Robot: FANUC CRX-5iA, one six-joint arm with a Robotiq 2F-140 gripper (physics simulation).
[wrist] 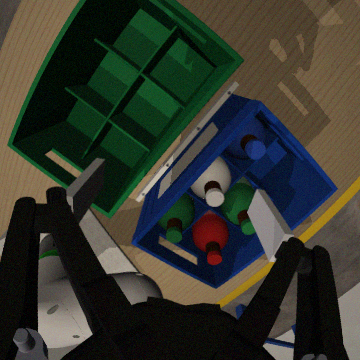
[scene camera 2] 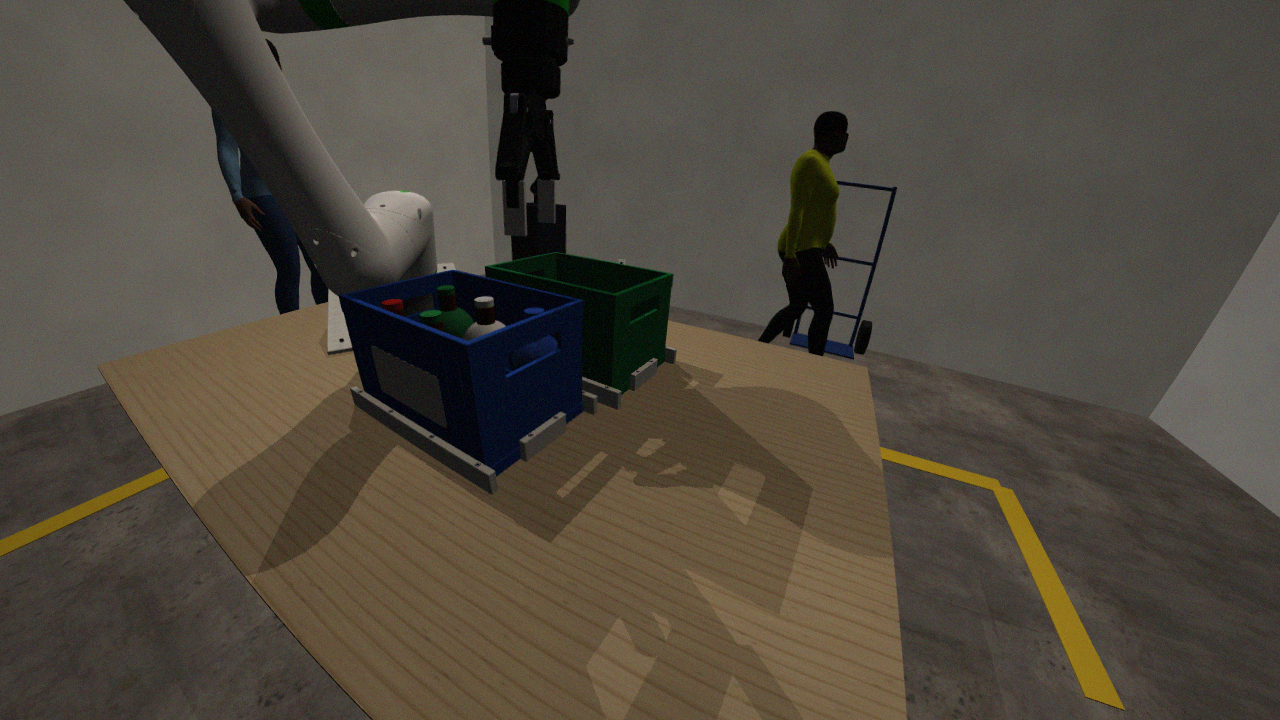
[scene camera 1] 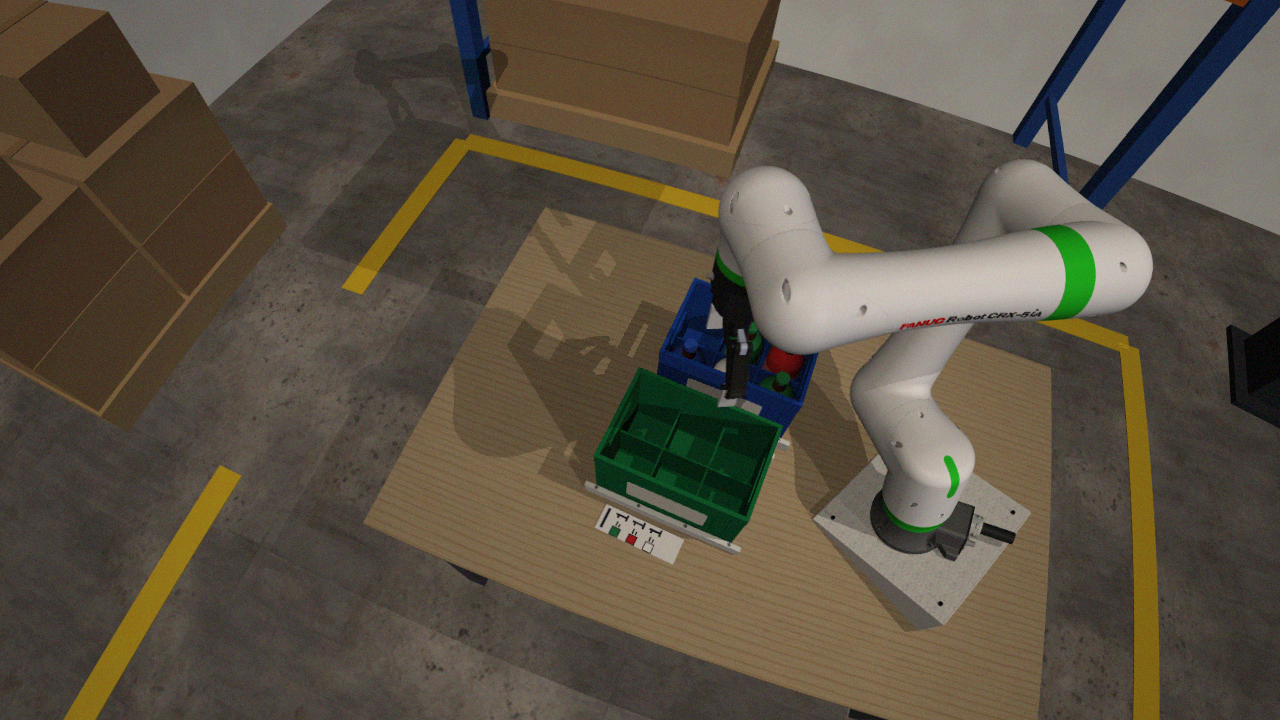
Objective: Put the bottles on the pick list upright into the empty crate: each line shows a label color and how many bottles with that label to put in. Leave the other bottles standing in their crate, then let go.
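Frame: origin at the arm's base, x left, y down, z back, level; centimetres.
Seen in the pictures: gripper, fingertip midpoint: (wrist: 179, 187) (scene camera 2: 533, 228) (scene camera 1: 719, 364); arm's base, origin of the base link: (scene camera 2: 411, 301) (scene camera 1: 909, 518).
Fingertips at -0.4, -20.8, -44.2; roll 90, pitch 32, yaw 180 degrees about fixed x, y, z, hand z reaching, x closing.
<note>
Pixels of each thing's top centre, then the offset from my fingertips to it, as dx, dy, dz. "spot": a spot on its surface instead. Level surfaces: height alone.
- pick list, surface spot: (scene camera 1: 666, 547) spot: +25.2, +25.3, +5.1
- blue crate, middle of its top: (scene camera 2: 457, 296) (wrist: 235, 218) (scene camera 1: 746, 338) -12.3, +7.9, +1.3
- white bottle, middle of its top: (wrist: 214, 198) (scene camera 2: 483, 298) -8.2, +9.2, +1.5
- red bottle, middle of its top: (scene camera 2: 392, 301) (wrist: 214, 259) (scene camera 1: 795, 340) -17.5, +9.2, +9.7
- blue bottle, middle of its top: (scene camera 2: 534, 310) (wrist: 255, 149) (scene camera 1: 691, 344) -6.7, +9.2, -7.3
- green crate, middle of its top: (wrist: 104, 101) (scene camera 1: 691, 440) (scene camera 2: 579, 269) +11.2, +7.9, +1.1
- wooden table, its level: dy +25.5
The pick list (scene camera 1: 666, 547) reads green 1, red 1, white 1. The blue crate (scene camera 1: 783, 413) (scene camera 2: 528, 402) (wrist: 310, 190) holds a white bottle (scene camera 2: 484, 329) (wrist: 204, 179), a red bottle (scene camera 1: 785, 360) (wrist: 210, 231), two green bottles (wrist: 176, 212) (wrist: 239, 201) and a blue bottle (scene camera 1: 690, 349) (wrist: 247, 139), all upright. The green crate (scene camera 1: 617, 472) (scene camera 2: 622, 340) (wrist: 190, 120) beside it has empty compartments in the wrist view. My gripper (scene camera 1: 732, 398) (scene camera 2: 529, 207) (wrist: 179, 187) is open and empty, high above the crates; the bottles lie below and between its fingers in the wrist view.
Low metal strips (scene camera 1: 662, 517) (scene camera 2: 420, 438) (wrist: 187, 142) edge the crates on the wooden table (scene camera 1: 447, 483) (scene camera 2: 626, 555). The arm's base plate (scene camera 1: 939, 591) is right of the green crate. A person in yellow (scene camera 2: 811, 205) stands by a hand truck (scene camera 2: 881, 234) beyond the table.
</note>
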